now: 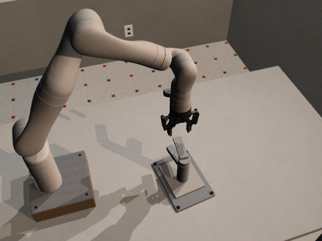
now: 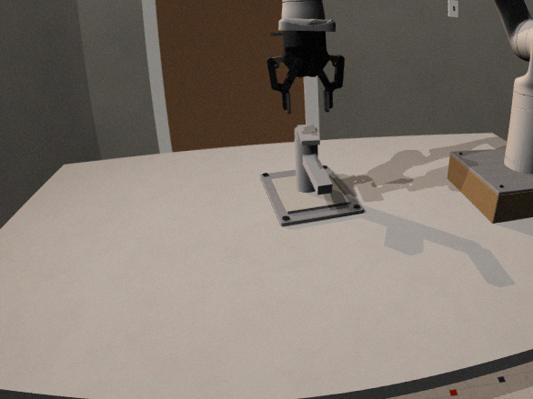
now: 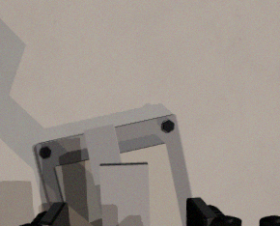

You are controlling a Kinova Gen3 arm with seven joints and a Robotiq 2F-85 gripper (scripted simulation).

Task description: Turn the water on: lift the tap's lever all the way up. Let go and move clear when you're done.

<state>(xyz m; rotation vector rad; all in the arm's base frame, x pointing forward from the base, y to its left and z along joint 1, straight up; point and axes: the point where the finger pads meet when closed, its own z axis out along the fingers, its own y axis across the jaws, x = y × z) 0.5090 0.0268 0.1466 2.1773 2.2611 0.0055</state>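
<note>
Now: the flat lever 3 cm to the right of my hand and 7 cm below it. The rest, counted from my hand: grey tap (6 cm to the right, 12 cm below); plate frame (8 cm to the right, 21 cm below).
</note>
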